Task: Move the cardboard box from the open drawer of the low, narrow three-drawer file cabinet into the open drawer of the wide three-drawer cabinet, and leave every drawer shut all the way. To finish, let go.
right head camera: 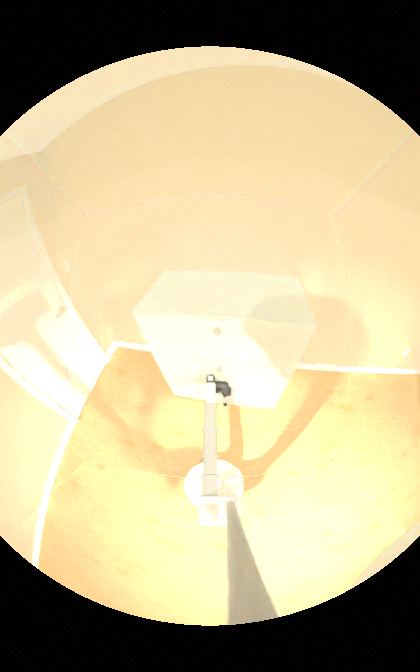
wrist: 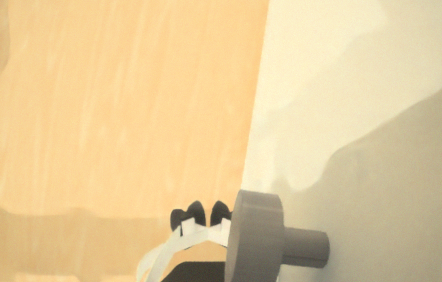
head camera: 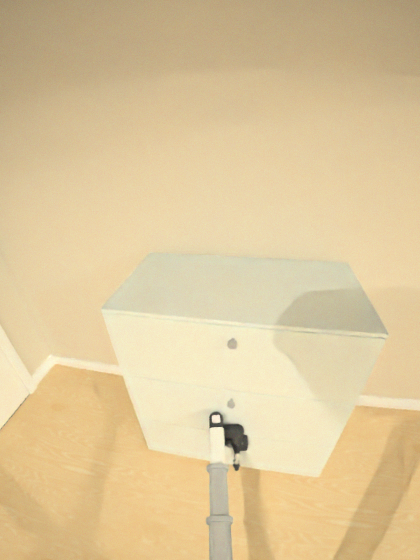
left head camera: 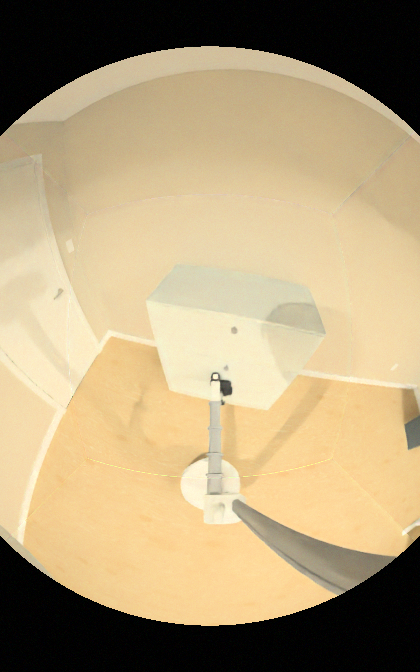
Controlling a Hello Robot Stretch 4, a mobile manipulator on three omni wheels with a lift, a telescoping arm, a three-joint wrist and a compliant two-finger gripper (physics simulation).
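Frame: origin at the robot's base, x left, y back, z up, level; millimetres.
Seen in the pictures: gripper, fingertip midpoint: (wrist: 208,216) (head camera: 236,465).
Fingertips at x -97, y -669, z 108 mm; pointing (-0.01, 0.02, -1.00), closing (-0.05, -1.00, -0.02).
Pixels of each thing's top centre, then the offset from my fingertips to it. "pt": a spot on its surface instead.
- upper knob at a spot on its surface: (head camera: 232,344) pt dx +31, dy -14, dz +826 mm
- middle knob at a spot on its surface: (head camera: 230,403) pt dx +34, dy -16, dz +509 mm
- grey round knob at a spot on its surface: (wrist: 257,235) pt dx +38, dy -20, dz +185 mm
The wide pale three-drawer cabinet (head camera: 175,350) (left head camera: 200,327) (right head camera: 180,332) stands against the wall. Its drawer fronts look flush, with thin seams, the bottom one partly behind my wrist. The upper knob (head camera: 232,344) and middle knob (head camera: 230,403) show in the head view. My gripper (head camera: 236,467) (wrist: 208,216) is low at the front of the bottom drawer, its fingertips nearly together with nothing between them. In the wrist view a grey round knob (wrist: 257,235) on the pale front is right beside the fingers and overlaps the right one. The cardboard box does not show.
A dark blue-grey block (left head camera: 413,433), cut off at the right edge of the left head view, may be the file cabinet. A white door (left head camera: 30,280) is at the left. My extended arm (head camera: 219,500) reaches from the round base (left head camera: 190,482) to the cabinet.
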